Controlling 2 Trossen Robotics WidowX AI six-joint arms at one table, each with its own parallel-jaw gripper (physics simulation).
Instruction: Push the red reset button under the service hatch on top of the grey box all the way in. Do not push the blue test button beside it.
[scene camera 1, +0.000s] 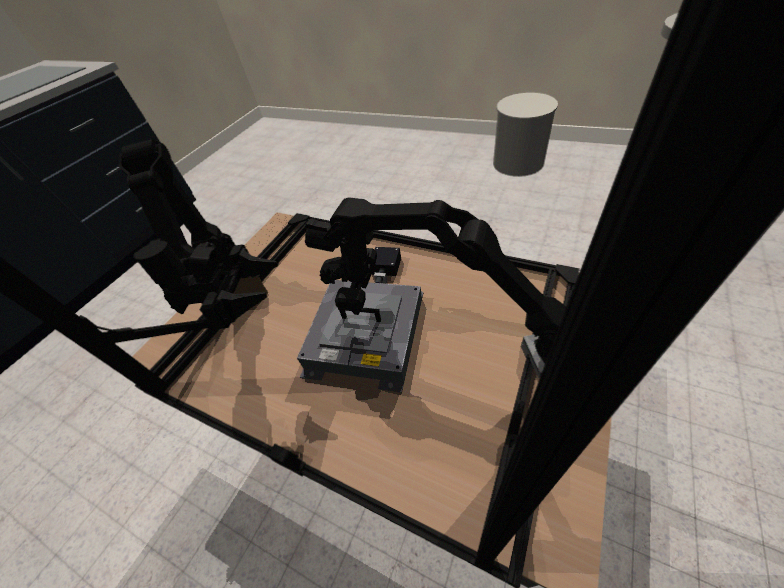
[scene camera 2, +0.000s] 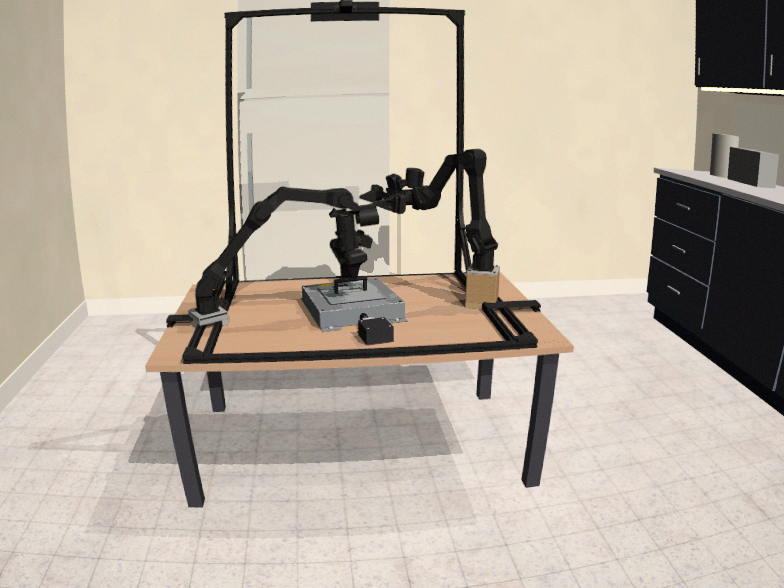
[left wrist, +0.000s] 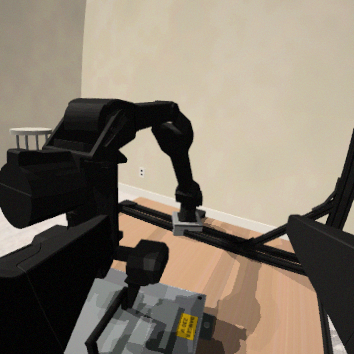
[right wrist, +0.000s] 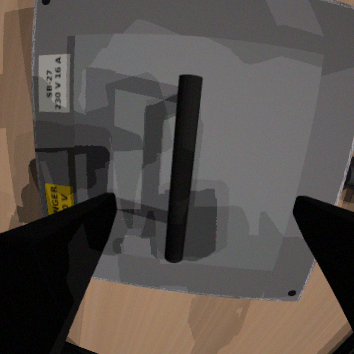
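Observation:
The grey box (scene camera 1: 401, 335) (scene camera 2: 331, 317) (left wrist: 105, 298) (right wrist: 53, 21) sits mid-table. Its service hatch (scene camera 1: 390, 309) (right wrist: 267, 140) lies flat and closed on top, with a black bar handle (scene camera 1: 362, 315) (scene camera 2: 350, 282) (left wrist: 105, 317) (right wrist: 182, 168). The red and blue buttons are hidden. My right gripper (scene camera 1: 352, 306) (scene camera 2: 352, 274) (left wrist: 102, 299) (right wrist: 206, 203) is open and empty, hanging just above the handle, one finger to each side. My left gripper (scene camera 1: 264, 280) (scene camera 2: 369, 194) is open and empty, held high and away from the box.
A small black block (scene camera 1: 386, 259) (scene camera 2: 376, 330) lies on the table beside the box. A black frame rail (scene camera 2: 361, 352) (left wrist: 246, 246) rings the table top, with a tall post (scene camera 1: 611, 292). A yellow danger label (scene camera 1: 370, 359) (left wrist: 186, 326) (right wrist: 56, 198) marks the box's top.

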